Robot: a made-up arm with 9 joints.
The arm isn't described. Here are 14 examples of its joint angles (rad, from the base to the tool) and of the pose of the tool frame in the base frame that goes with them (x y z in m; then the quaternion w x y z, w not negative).
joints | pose
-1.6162 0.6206 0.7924 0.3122 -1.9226 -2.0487 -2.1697 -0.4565 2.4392 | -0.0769 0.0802 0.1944 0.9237 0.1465 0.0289 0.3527
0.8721 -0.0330 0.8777 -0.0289 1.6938 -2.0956 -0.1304 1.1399 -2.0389 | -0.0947 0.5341 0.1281 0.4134 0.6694 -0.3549 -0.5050
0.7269 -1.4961 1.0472 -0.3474 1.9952 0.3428 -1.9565 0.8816 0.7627 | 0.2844 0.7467 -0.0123 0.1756 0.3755 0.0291 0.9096
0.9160 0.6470 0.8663 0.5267 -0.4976 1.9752 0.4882 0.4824 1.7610 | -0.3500 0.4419 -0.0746 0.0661 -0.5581 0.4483 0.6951
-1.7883 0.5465 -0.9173 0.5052 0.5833 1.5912 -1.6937 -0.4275 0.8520 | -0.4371 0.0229 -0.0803 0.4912 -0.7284 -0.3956 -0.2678
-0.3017 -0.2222 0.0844 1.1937 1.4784 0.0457 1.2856 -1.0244 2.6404 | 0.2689 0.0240 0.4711 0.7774 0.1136 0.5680 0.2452
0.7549 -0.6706 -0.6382 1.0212 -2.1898 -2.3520 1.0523 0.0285 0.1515 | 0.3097 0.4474 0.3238 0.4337 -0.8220 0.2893 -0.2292
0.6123 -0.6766 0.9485 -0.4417 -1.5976 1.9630 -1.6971 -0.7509 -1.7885 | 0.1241 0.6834 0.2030 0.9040 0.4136 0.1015 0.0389
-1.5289 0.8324 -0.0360 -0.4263 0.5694 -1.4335 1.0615 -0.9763 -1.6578 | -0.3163 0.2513 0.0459 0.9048 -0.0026 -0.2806 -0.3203
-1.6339 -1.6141 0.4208 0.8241 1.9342 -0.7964 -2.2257 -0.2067 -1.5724 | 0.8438 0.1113 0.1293 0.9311 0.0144 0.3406 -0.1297
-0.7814 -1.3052 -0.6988 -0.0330 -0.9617 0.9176 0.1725 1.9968 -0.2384 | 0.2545 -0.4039 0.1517 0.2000 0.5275 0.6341 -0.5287
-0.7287 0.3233 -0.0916 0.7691 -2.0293 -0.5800 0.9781 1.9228 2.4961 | -0.4039 0.0421 0.2496 0.2938 0.4876 0.8216 -0.0290
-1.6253 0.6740 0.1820 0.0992 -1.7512 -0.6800 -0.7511 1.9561 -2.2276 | -0.3481 0.1700 0.1182 0.7712 0.3306 0.1686 -0.5172
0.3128 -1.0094 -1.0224 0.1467 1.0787 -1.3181 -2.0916 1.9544 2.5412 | 0.3835 0.0087 0.5212 0.4677 0.1515 0.2212 -0.8422
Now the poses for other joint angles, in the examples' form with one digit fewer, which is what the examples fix.
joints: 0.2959 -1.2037 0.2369 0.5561 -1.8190 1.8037 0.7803 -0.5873 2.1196
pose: 0.348 0.436 0.420 0.205 0.051 0.259 0.943
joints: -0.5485 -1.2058 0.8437 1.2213 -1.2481 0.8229 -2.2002 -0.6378 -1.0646
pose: 0.757 -0.011 0.309 0.611 0.648 0.455 0.013
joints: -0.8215 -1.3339 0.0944 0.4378 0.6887 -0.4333 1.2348 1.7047 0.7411
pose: 0.609 -0.241 0.258 0.827 0.286 0.480 -0.066
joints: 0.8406 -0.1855 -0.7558 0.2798 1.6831 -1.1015 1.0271 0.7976 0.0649
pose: -0.044 0.509 0.425 0.749 -0.024 0.641 0.166
